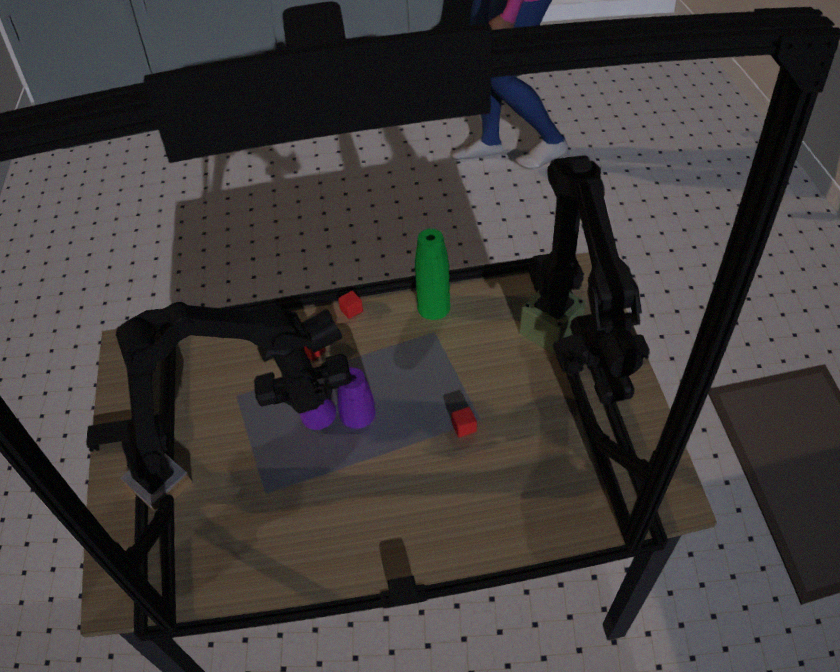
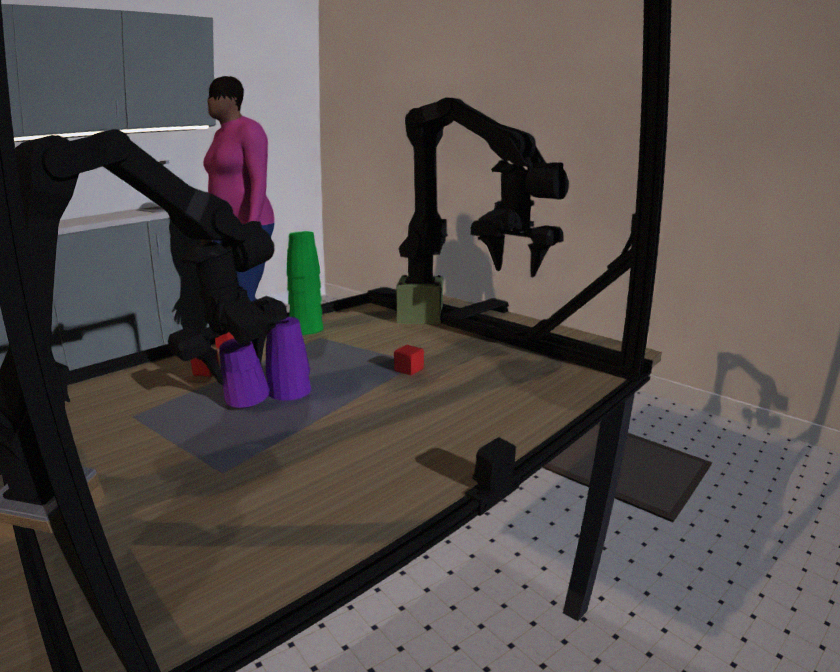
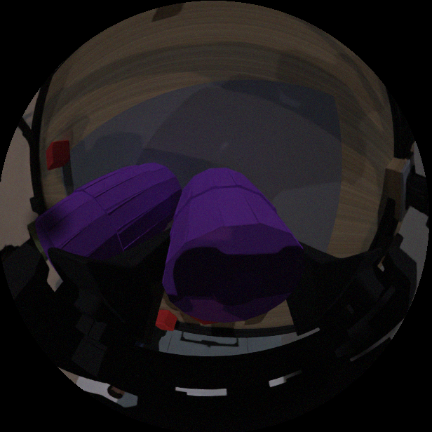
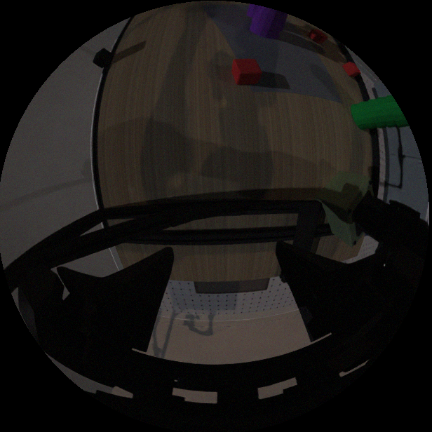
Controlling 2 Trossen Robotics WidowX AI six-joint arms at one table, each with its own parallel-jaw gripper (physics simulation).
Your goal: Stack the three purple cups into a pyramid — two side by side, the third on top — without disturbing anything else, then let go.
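Where they show: left gripper, fingertip midpoint: [image 2: 240,375]; right gripper, fingertip midpoint: [image 1: 597,384] [image 2: 515,273]; left arm's base, link origin: [image 1: 153,474] [image 2: 40,486]; right arm's base, link origin: [image 1: 554,303] [image 2: 420,280].
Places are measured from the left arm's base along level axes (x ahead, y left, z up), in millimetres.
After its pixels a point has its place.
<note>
My left gripper [image 1: 308,396] {x 325, y -143, z 11 mm} [image 3: 222,234] is shut on a purple cup [image 1: 318,415] {x 304, y -178, z 19 mm} [image 2: 243,376] {x 291, y -164, z 24 mm} [image 3: 227,210], which is upright with its base at or near the grey mat [image 1: 413,378] {x 522, y -240, z -41 mm} [image 2: 217,441] {x 204, y -147, z -41 mm} [image 3: 250,125]. Close beside it, a taller purple shape [image 1: 356,402] {x 364, y -230, z 42 mm} [image 2: 287,360] {x 352, y -217, z 27 mm} [image 3: 115,205] [image 4: 267,22] stands upright on the mat. It has seam lines; I cannot tell whether it is one cup or two nested. A separate third cup does not show. My right gripper [image 2: 517,271] {x 636, y -602, z 108 mm} [image 4: 224,250] is open and empty, high above the table's right side.
A green tapered stack [image 1: 432,280] {x 680, y -172, z 83 mm} [image 2: 304,287] {x 671, y -161, z 65 mm} [image 4: 380,112] stands at the back. One red cube [image 1: 464,421] {x 479, y -408, z -1 mm} [image 2: 409,359] {x 462, y -403, z -10 mm} [image 4: 246,71] sits by the mat's right edge. Another red cube [image 1: 350,304] {x 574, y -18, z -1 mm} [image 4: 351,69] lies at the back, and a red piece [image 1: 315,352] {x 437, y -36, z -21 mm} [image 4: 317,36] lies behind the left gripper.
</note>
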